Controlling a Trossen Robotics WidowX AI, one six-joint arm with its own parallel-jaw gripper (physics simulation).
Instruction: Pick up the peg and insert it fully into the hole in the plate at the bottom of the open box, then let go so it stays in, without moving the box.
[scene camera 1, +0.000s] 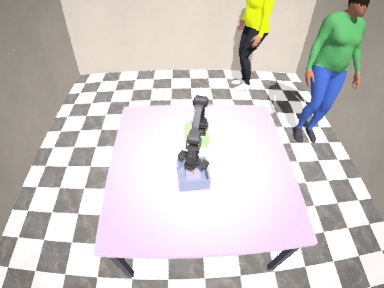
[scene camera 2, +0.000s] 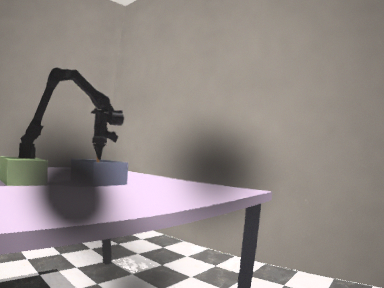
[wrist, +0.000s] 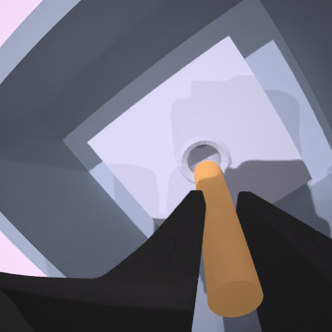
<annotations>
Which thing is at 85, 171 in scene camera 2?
A blue-grey box.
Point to my gripper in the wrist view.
At 218, 201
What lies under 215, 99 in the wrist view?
A pale plate.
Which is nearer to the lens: the blue-grey box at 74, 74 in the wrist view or the orange peg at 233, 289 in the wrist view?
The orange peg.
</annotations>
